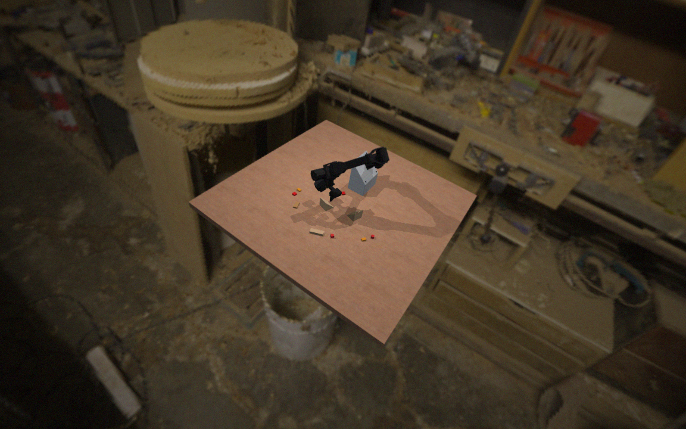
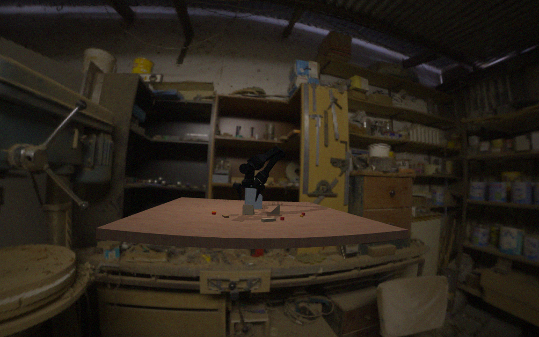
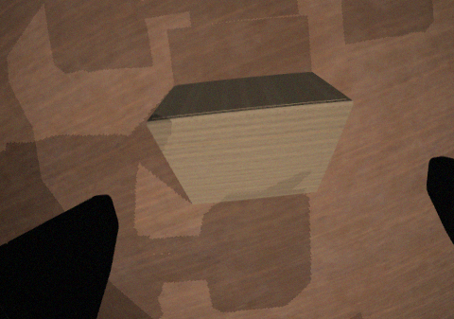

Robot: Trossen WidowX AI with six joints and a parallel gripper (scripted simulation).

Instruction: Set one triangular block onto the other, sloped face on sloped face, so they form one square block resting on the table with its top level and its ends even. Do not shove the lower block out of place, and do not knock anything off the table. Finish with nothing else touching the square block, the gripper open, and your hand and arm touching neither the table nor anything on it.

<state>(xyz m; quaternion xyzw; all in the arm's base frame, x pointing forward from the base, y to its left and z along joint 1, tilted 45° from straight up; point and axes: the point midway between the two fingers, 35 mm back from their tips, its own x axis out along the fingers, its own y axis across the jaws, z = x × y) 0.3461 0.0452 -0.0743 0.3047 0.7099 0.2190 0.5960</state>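
My gripper tip is 60 mm above the triangular block. Also, from my gripper tip: flat wooden slat 180 mm ahead, 110 mm to the left, 70 mm below.
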